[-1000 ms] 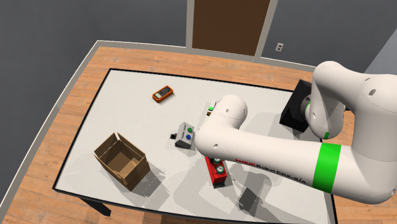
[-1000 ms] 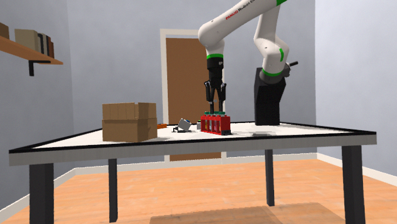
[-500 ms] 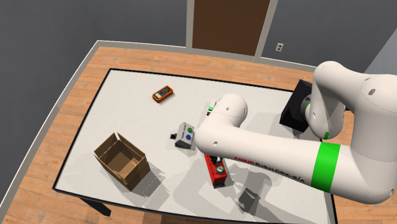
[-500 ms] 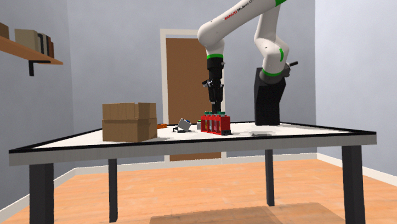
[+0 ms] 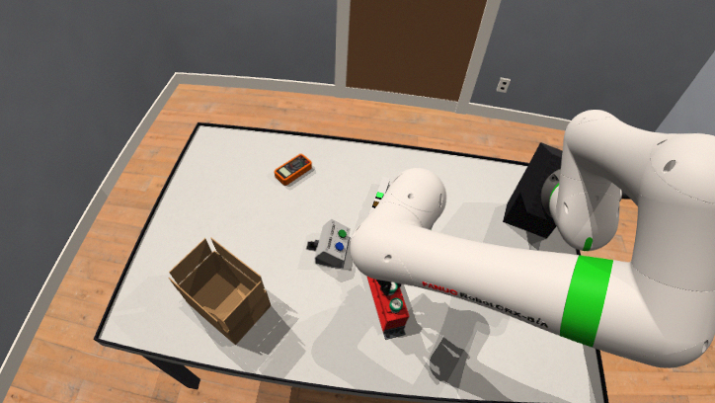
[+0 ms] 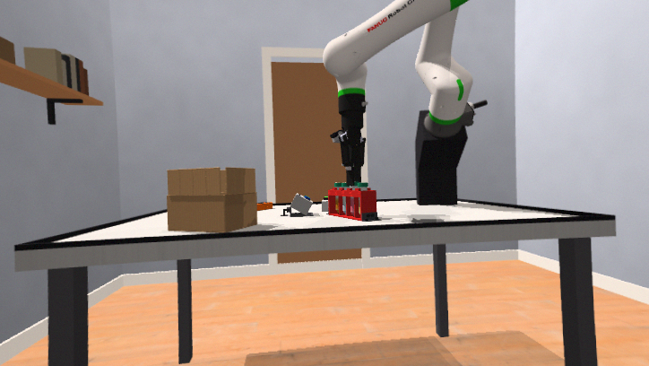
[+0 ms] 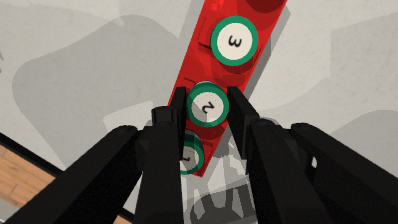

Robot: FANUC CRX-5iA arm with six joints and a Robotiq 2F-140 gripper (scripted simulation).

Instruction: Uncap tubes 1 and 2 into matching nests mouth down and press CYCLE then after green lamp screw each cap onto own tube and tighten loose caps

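Right now my hand is 30 mm above the cap 2. Round my hand: cap 1 (20 mm behind, 50 mm to the left, 30 mm below); then cap 3 (20 mm ahead, 50 mm to the right, 30 mm below); then cap 4 (50 mm ahead, 90 mm to the right, 30 mm below).
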